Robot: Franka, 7 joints.
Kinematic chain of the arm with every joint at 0, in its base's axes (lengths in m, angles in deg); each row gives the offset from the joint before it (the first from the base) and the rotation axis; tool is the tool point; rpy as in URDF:
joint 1: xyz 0 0 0.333 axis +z
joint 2: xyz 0 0 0 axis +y
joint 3: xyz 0 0 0.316 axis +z
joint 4: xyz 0.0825 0 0 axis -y
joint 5: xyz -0.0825 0 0.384 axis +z
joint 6: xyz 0 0 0 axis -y
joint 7: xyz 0.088 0 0 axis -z
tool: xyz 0 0 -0.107 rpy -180 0 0
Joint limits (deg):
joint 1: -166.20..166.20
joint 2: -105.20..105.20
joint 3: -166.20..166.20
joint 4: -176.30..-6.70
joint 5: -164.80..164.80
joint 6: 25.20..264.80
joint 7: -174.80..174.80
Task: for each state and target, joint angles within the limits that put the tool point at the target. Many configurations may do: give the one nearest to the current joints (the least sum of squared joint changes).
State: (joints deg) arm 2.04 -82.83 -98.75 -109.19 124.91 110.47 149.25
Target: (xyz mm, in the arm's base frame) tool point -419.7 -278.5 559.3
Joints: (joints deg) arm -40.92 -97.09 -72.80 -129.55 116.57 96.03 149.25
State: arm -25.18 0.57 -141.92 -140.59 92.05 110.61 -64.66
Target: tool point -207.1 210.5 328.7
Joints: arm -63.78 40.95 -166.20 -173.05 87.32 123.64 -64.66
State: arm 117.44 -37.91 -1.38 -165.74 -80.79 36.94 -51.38
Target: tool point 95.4 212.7 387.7
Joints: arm 112.11 -31.22 -10.50 -171.71 -80.38 42.75 -51.38
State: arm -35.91 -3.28 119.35 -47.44 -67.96 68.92 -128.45
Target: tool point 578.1 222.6 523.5
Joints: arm -30.79 40.95 84.65 -82.36 -63.03 67.60 -128.45
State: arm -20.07 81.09 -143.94 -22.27 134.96 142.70 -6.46
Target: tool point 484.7 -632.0 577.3
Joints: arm -33.25 93.68 -134.43 -42.62 137.47 155.77 -6.46
